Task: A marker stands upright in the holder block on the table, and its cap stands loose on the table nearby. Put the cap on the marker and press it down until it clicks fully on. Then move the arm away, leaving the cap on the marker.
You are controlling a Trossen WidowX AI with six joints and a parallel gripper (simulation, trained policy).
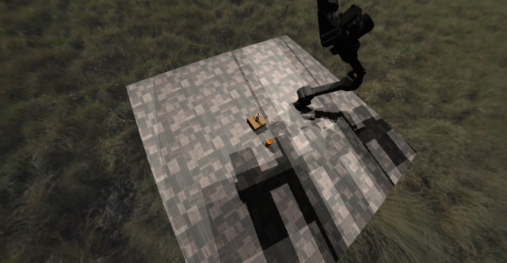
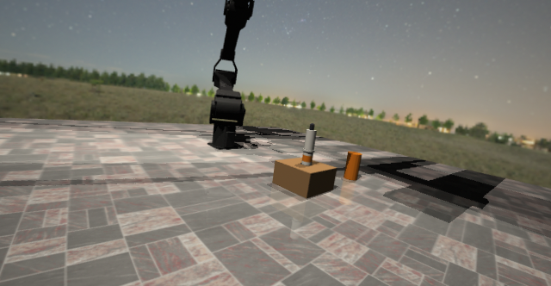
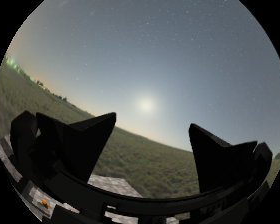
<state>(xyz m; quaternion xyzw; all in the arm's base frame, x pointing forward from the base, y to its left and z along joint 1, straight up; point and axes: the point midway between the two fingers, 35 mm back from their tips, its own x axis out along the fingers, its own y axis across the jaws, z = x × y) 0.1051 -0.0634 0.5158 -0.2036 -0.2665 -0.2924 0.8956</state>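
Now: the orange cap 20 cm ahead of my gripper tip, 18 cm to the left of it and 51 cm below it. Also, from my gripper tip: holder block (18 cm ahead, 5 cm to the left, 52 cm below); then grey marker (18 cm ahead, 5 cm to the left, 46 cm below).
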